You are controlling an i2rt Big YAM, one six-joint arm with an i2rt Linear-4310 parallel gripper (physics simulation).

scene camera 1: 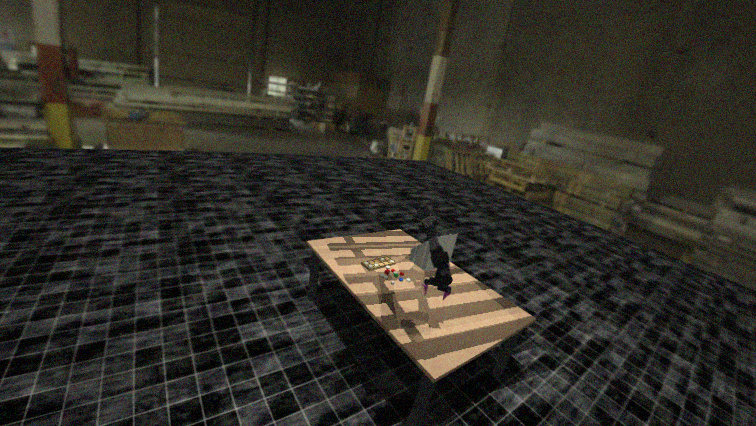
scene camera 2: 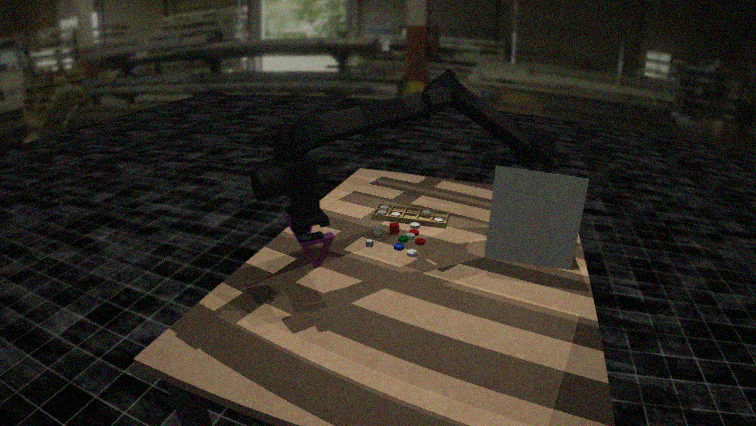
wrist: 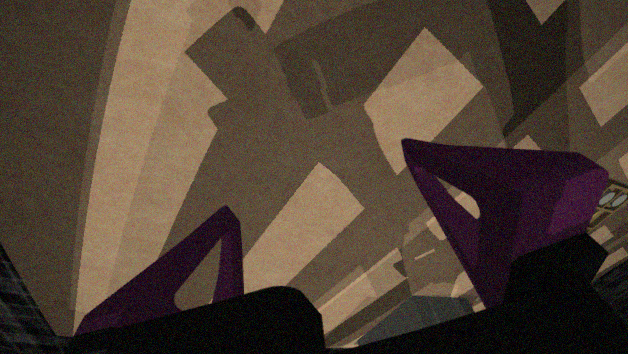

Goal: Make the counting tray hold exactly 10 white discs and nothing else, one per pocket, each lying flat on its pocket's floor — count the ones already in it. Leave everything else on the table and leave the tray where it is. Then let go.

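My gripper [scene camera 2: 310, 256] is open and holds nothing. I see the gripper in the wrist view [wrist: 313, 183] as well, and there is also a counting tray [scene camera 2: 408, 215] that I can see.
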